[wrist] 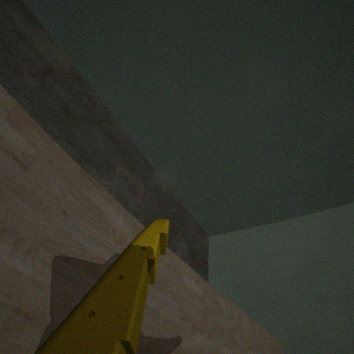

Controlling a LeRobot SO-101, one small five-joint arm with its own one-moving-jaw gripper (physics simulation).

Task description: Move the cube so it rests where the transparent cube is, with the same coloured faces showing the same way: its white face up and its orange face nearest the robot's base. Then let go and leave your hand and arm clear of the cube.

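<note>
My gripper (pixel 159 234) shows in the wrist view as one yellow notched jaw, rising from the lower left to its tip near the middle. The moving jaw is swung out of the picture, so the gripper is fully open, and it holds nothing. The cube does not show in this view, and neither does the transparent cube, so where they lie relative to the gripper cannot be told.
A pale brownish table top (pixel 55 200) fills the lower left, with a dark shadow around the jaw. Its straight edge runs diagonally down to the right. Beyond it lie a dark floor strip (pixel 115 155) and greenish walls (pixel 225 100).
</note>
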